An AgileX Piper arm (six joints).
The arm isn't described. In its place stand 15 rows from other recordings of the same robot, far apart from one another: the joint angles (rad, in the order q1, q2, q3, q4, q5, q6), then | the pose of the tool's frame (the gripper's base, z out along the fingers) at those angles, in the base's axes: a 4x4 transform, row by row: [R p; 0 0 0 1], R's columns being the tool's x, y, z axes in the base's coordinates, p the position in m.
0.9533, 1.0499, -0.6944, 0.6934, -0.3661, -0.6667 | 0.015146 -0.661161 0.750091 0.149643; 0.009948 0.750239 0.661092 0.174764; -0.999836 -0.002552 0.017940 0.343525; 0 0 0 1
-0.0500, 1.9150, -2.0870, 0.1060, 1.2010, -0.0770 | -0.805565 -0.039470 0.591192 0.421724; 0.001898 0.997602 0.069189 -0.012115; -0.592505 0.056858 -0.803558 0.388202; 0 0 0 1
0.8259, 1.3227, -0.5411, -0.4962, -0.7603, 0.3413 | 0.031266 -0.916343 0.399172 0.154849; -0.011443 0.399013 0.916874 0.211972; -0.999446 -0.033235 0.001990 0.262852; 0 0 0 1
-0.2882, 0.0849, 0.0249, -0.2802, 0.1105, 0.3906 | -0.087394 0.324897 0.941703 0.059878; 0.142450 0.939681 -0.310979 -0.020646; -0.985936 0.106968 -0.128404 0.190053; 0 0 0 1
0.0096, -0.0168, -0.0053, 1.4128, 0.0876, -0.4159 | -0.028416 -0.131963 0.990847 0.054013; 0.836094 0.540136 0.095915 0.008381; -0.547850 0.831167 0.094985 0.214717; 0 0 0 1
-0.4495, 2.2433, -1.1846, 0.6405, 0.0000, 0.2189 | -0.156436 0.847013 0.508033 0.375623; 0.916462 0.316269 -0.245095 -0.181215; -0.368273 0.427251 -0.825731 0.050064; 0 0 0 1
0.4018, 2.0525, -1.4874, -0.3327, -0.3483, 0.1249 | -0.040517 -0.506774 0.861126 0.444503; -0.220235 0.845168 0.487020 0.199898; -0.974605 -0.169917 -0.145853 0.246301; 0 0 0 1
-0.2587, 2.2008, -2.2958, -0.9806, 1.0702, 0.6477 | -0.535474 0.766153 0.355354 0.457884; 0.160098 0.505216 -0.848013 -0.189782; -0.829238 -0.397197 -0.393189 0.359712; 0 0 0 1
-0.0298, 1.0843, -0.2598, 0.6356, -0.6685, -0.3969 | -0.119072 0.408649 0.904891 0.184811; 0.122191 0.910478 -0.395094 -0.039008; -0.985338 0.063525 -0.158346 0.223980; 0 0 0 1
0.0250, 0.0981, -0.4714, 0.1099, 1.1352, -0.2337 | -0.592677 -0.216715 0.775737 0.008209; -0.200038 0.972551 0.118865 0.009257; -0.780204 -0.084728 -0.619760 0.263819; 0 0 0 1
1.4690, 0.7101, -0.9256, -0.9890, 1.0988, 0.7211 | -0.119590 -0.589041 0.799205 0.077181; -0.408132 0.762988 0.501276 0.089215; -0.905056 -0.266234 -0.331652 0.401936; 0 0 0 1
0.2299, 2.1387, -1.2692, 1.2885, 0.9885, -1.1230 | -0.884373 -0.465286 0.037331 0.371259; -0.229989 0.503941 0.832556 0.161856; -0.406189 0.727704 -0.552682 0.128846; 0 0 0 1
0.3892, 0.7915, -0.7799, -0.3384, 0.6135, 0.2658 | -0.449043 -0.224664 0.864805 0.150289; -0.199425 0.968658 0.148093 0.042838; -0.870971 -0.105963 -0.479772 0.348243; 0 0 0 1
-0.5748, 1.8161, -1.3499, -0.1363, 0.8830, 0.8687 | -0.166485 0.965501 0.200225 0.309568; 0.942704 0.215391 -0.254785 -0.211909; -0.289122 0.146335 -0.946042 0.229129; 0 0 0 1
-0.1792, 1.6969, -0.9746, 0.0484, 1.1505, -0.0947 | -0.972791 0.114805 -0.201242 0.265790; 0.100202 0.991636 0.081343 -0.044061; 0.208897 0.058965 -0.976158 0.178411; 0 0 0 1
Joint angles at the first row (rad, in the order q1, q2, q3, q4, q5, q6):
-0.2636 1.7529 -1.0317 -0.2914 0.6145 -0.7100
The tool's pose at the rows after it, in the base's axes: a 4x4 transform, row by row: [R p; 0 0 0 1], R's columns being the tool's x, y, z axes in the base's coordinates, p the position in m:
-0.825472 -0.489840 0.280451 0.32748; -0.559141 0.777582 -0.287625 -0.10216; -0.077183 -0.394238 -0.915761 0.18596; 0 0 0 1
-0.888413 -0.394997 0.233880 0.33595; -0.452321 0.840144 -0.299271 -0.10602; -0.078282 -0.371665 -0.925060 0.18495; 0 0 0 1
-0.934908 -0.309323 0.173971 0.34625; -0.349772 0.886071 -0.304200 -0.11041; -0.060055 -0.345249 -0.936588 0.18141; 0 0 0 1
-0.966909 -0.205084 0.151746 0.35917; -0.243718 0.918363 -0.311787 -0.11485; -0.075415 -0.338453 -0.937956 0.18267; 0 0 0 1
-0.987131 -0.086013 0.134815 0.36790; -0.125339 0.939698 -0.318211 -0.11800; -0.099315 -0.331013 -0.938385 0.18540; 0 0 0 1
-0.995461 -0.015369 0.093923 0.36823; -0.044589 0.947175 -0.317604 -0.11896; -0.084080 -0.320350 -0.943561 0.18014; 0 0 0 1
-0.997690 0.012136 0.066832 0.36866; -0.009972 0.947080 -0.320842 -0.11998; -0.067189 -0.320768 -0.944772 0.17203; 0 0 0 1
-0.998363 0.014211 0.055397 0.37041; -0.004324 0.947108 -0.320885 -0.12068; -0.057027 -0.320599 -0.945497 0.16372; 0 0 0 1
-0.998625 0.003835 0.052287 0.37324; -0.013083 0.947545 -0.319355 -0.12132; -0.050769 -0.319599 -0.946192 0.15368; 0 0 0 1
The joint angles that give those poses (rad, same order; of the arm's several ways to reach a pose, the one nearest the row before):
-0.2465 1.7636 -1.0763 -0.3581 0.6442 -0.5737
-0.2453 1.8044 -1.1343 -0.3670 0.7086 -0.4545
-0.2453 1.8590 -1.2048 -0.3660 0.7845 -0.3605
-0.2454 1.9052 -1.2824 -0.3661 0.8361 -0.2592
-0.2453 1.9349 -1.3415 -0.3661 0.8803 -0.1459
-0.2453 1.9552 -1.3533 -0.3686 0.9135 -0.0702
-0.2453 1.9767 -1.3533 -0.3797 0.9205 -0.0298
-0.2453 1.9987 -1.3533 -0.3863 0.9116 -0.0172
-0.2453 2.0250 -1.3533 -0.3922 0.8904 -0.0160

